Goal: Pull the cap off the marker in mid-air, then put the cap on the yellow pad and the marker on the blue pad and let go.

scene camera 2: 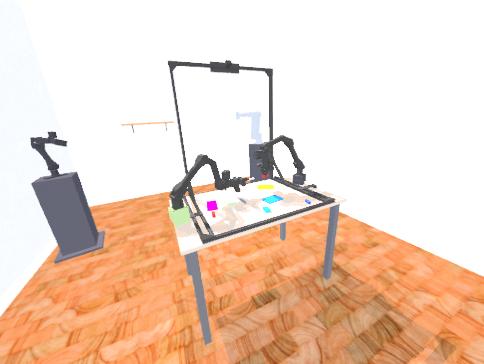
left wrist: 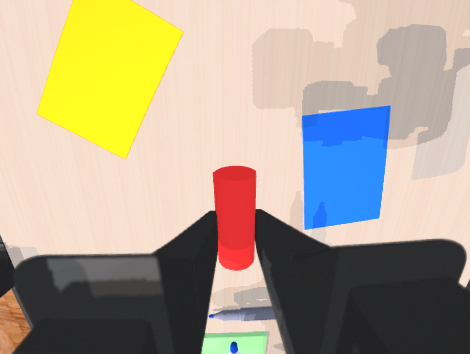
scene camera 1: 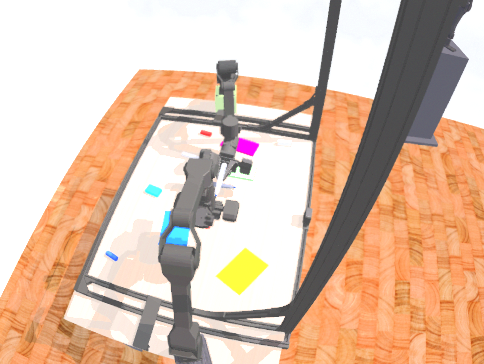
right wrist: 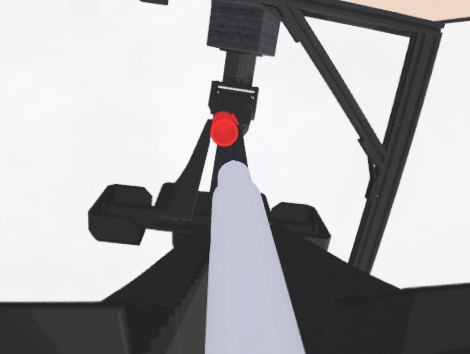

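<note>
My left gripper is shut on the red cap, above the table. My right gripper is shut on the white marker, also in mid-air. The cap and marker are apart, with the marker's blue tip bare and a gap between them. The yellow pad and blue pad lie flat. My left arm partly covers the blue pad in scene camera 1.
A grey-blue pen lies beside a green pad. A cyan block, magenta pad, small red piece and small blue piece also lie on the table. Dark frame rails border it.
</note>
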